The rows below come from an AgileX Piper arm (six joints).
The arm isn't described. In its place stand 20 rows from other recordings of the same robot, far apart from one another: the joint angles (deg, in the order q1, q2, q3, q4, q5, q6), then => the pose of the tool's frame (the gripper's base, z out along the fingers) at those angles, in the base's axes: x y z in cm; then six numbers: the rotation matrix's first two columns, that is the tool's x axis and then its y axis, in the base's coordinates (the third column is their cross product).
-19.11, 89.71, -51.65, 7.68, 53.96, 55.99 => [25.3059 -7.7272 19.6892 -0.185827 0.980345 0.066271 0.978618 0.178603 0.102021]
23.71, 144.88, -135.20, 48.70, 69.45, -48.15 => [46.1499 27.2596 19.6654 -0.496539 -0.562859 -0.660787 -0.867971 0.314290 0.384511]
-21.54, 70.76, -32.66, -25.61, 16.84, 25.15 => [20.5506 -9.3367 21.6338 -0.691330 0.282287 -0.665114 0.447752 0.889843 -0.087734]
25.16, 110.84, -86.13, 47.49, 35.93, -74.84 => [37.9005 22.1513 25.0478 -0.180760 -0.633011 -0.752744 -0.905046 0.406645 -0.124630]
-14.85, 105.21, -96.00, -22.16, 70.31, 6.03 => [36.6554 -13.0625 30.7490 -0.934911 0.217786 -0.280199 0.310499 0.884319 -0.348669]
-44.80, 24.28, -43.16, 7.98, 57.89, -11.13 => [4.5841 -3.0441 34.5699 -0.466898 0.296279 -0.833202 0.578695 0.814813 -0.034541]
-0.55, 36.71, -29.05, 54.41, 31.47, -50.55 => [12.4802 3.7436 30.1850 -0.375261 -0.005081 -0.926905 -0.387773 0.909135 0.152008]
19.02, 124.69, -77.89, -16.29, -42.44, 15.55 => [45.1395 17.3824 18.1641 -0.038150 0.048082 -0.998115 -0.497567 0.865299 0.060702]
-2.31, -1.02, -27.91, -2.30, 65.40, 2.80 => [-0.9804 -0.2928 26.7319 -0.518857 0.053081 -0.853211 0.088105 0.996076 0.008390]
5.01, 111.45, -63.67, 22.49, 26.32, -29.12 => [36.9947 4.7924 13.4775 -0.885577 -0.228310 -0.404509 -0.289396 0.952380 0.096030]
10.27, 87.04, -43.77, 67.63, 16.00, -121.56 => [28.8316 7.5813 20.7281 -0.111347 -0.822579 -0.557642 -0.765956 0.428555 -0.479220]
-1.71, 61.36, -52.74, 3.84, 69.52, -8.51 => [17.6665 0.0438 30.8552 -0.950368 -0.096159 -0.295897 -0.107820 0.993897 0.023306]
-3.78, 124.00, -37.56, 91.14, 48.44, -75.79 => [26.3224 5.0836 3.1343 -0.968405 0.246483 0.037916 0.189173 0.626987 0.755712]
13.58, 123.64, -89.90, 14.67, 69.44, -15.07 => [39.0943 11.6633 14.7771 -0.915774 -0.391618 0.089411 -0.359221 0.898014 0.254029]
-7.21, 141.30, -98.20, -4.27, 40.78, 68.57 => [46.8771 -6.3763 4.2835 -0.283716 0.950808 -0.124378 0.940640 0.301157 0.156527]
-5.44, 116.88, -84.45, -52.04, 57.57, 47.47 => [40.8734 -9.9757 19.7001 -0.856987 0.249847 -0.450721 0.485571 0.684432 -0.543850]
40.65, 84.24, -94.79, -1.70, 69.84, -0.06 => [22.8400 19.2768 42.2380 -0.608775 -0.537561 -0.583456 -0.645755 0.762986 -0.029192]
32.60, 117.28, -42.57, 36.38, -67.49, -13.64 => [31.9094 14.4881 11.9507 -0.101597 -0.028395 -0.994420 0.011290 0.999495 -0.029694]
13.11, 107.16, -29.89, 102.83, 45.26, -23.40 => [22.9850 11.8241 9.2643 -0.582336 0.601656 0.546713 0.788476 0.254243 0.560058]
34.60, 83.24, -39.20, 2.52, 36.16, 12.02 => [19.3723 13.6509 17.9166 -0.911105 -0.333594 -0.242081 -0.362709 0.927883 0.086458]
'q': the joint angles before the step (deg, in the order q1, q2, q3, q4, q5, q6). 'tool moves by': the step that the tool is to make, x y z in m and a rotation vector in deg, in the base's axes. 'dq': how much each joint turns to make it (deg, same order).
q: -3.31 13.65 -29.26 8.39 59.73 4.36
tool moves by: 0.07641 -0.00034 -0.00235 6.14 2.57 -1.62
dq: 0.00 21.00 -0.04 6.54 -18.18 -1.34
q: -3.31 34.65 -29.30 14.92 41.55 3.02
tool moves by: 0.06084 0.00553 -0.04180 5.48 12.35 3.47
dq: 0.00 21.75 0.00 13.43 -6.88 -11.95
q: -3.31 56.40 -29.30 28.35 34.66 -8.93
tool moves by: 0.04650 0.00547 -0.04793 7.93 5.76 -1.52
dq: 0.00 18.76 -0.20 24.24 -7.75 -19.61
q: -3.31 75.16 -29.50 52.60 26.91 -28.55
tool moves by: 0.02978 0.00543 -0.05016 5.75 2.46 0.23
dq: 0.00 16.26 -0.49 31.34 -0.78 -30.90
